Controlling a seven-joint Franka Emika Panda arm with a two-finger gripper.
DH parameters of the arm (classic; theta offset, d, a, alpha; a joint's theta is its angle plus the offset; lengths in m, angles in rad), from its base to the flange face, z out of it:
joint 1: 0 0.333 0 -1.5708
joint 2: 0 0 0 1.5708
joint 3: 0 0.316 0.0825 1.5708
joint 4: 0 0 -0.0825 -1.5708
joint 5: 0 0.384 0 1.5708
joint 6: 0 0 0.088 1.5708
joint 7: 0 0.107 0 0
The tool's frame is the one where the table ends.
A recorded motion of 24 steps. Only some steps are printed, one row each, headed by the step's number.
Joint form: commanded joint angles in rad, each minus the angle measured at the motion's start. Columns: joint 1, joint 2, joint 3, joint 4, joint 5, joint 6, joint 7.
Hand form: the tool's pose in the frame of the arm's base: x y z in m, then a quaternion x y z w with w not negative. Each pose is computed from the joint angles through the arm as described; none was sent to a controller.
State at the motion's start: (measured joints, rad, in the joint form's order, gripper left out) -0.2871 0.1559 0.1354 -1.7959 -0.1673 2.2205 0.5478
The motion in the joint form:
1: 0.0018 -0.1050 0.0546 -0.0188 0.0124 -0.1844 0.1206
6: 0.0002 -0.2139 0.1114 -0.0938 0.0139 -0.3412 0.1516
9: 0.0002 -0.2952 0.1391 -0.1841 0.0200 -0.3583 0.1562
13: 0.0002 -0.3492 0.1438 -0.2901 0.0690 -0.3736 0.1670
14: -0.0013 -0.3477 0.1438 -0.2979 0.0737 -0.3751 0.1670
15: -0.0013 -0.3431 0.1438 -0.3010 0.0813 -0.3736 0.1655
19: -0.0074 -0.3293 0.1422 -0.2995 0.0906 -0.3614 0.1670
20: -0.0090 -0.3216 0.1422 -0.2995 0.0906 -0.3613 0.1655
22: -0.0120 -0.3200 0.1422 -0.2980 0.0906 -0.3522 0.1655
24: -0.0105 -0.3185 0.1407 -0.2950 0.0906 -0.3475 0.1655
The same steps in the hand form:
1: 0.5911 -0.0672 0.5223 0.93260 -0.34417 0.10095 0.04020
6: 0.5491 -0.0309 0.5312 0.93672 -0.33994 0.04755 0.06890
9: 0.5213 -0.0118 0.5278 0.93939 -0.33089 0.03751 0.08153
13: 0.4950 -0.0051 0.5017 0.93659 -0.34161 -0.00004 0.07809
14: 0.4938 -0.0057 0.4972 0.93614 -0.34290 -0.00598 0.07758
15: 0.4942 -0.0054 0.4936 0.93627 -0.34312 -0.01031 0.07457
19: 0.4978 -0.0090 0.4886 0.93488 -0.34811 -0.01248 0.06827
20: 0.4989 -0.0101 0.4849 0.93489 -0.34789 -0.01637 0.06847
22: 0.5004 -0.0116 0.4856 0.93464 -0.34906 -0.01231 0.06666
24: 0.5017 -0.0116 0.4867 0.93482 -0.34894 -0.00945 0.06528

